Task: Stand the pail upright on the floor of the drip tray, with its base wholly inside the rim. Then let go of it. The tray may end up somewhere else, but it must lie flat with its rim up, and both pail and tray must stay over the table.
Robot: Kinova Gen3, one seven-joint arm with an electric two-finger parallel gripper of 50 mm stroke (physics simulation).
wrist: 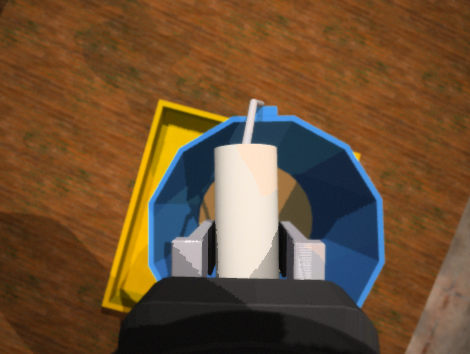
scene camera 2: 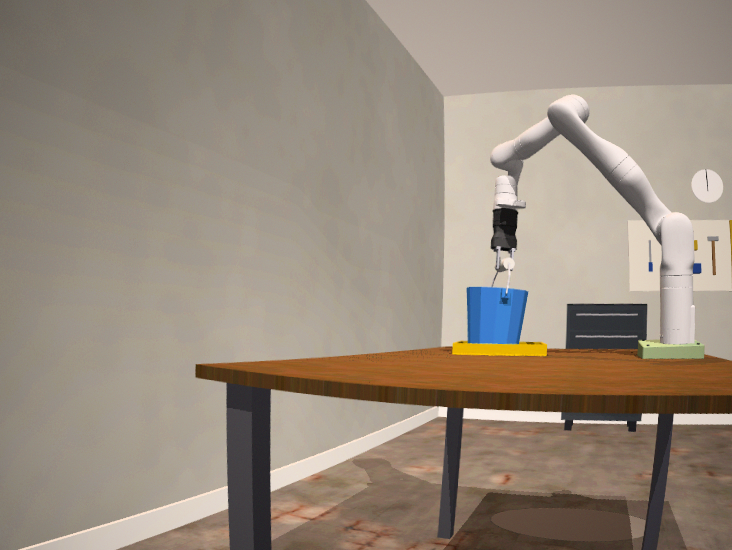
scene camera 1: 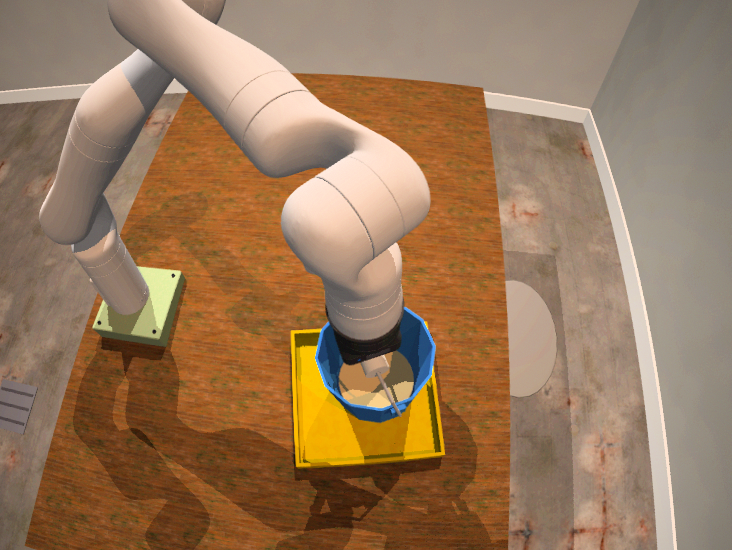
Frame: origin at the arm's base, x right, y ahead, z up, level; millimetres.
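Where they show: gripper, fingertip midpoint: [wrist: 246, 239] [scene camera 2: 504, 270]; arm's base, origin of the base link: [scene camera 2: 676, 342] [scene camera 1: 129, 296].
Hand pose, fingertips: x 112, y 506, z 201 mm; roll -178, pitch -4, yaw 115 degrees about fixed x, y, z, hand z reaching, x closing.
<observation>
Things, the pixels of their top centre, and the offset from my fingertips. Level surfaces: height alone.
- yellow drip tray, middle of its top: [wrist: 233, 228] [scene camera 1: 364, 392] [scene camera 2: 500, 342] dx +16, dy +7, dz -209 mm
- white cylindrical grip, middle of its top: [wrist: 249, 254] [scene camera 1: 364, 333] [scene camera 2: 504, 259] dx +2, dy +0, dz +32 mm
- wooden table, its level: dz -239 mm
The blue pail [scene camera 1: 421, 348] [scene camera 2: 494, 316] [wrist: 345, 200] is close to upright over the yellow drip tray [scene camera 1: 307, 425] [scene camera 2: 500, 350] [wrist: 131, 210]. In scene camera 2 its lower edge meets the top line of the tray's rim; the rim hides whether the base touches the floor. In scene camera 1 the pail is towards the tray's back right. The tray lies flat, rim up. My gripper [scene camera 1: 369, 360] [scene camera 2: 504, 261] [wrist: 246, 239] is above the pail, shut on the white cylindrical grip [scene camera 1: 376, 367] [scene camera 2: 508, 264] [wrist: 246, 200] of its wire handle.
The arm stands on a pale green base block [scene camera 1: 168, 295] [scene camera 2: 670, 350] on the wooden table [scene camera 1: 236, 378] [scene camera 2: 366, 378], left of the tray in scene camera 1. The table's right edge lies a short way beyond the tray there. A dark drawer cabinet [scene camera 2: 606, 325] stands behind the table.
</observation>
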